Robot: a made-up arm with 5 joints.
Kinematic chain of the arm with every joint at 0, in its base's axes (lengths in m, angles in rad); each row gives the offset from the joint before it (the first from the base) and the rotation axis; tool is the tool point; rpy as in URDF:
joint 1: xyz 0 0 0.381 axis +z
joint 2: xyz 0 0 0 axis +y
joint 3: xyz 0.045 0 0.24 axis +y
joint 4: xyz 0.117 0 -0.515 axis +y
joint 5: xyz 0.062 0 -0.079 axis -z
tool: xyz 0 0 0 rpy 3.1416 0 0
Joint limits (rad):
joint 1: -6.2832..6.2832
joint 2: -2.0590..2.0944
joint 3: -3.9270..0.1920
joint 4: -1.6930..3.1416
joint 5: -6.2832..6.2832
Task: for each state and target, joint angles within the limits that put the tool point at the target. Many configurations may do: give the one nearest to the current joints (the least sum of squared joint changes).
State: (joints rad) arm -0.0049 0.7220 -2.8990 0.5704 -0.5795
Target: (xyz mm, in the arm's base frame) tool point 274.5 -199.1 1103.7
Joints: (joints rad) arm -0.6275 0.9387 -3.6683 0.4530 -0.5795
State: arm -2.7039 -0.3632 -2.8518 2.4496 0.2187
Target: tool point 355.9 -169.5 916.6
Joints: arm -3.5861 -0.4201 -3.4753 2.9629 0.2187
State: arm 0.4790 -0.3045 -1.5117 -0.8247 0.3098
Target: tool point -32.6 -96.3 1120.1
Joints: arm 1.2444 -0.8738 -1.7674 -0.9684 0.3098
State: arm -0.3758 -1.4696 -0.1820 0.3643 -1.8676
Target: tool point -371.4 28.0 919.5
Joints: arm -0.0752 -2.0585 -1.0523 0.2442 -1.8676
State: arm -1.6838 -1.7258 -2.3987 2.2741 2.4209
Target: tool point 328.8 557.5 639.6
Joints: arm -2.1037 -1.8401 -2.2278 2.4821 2.4209
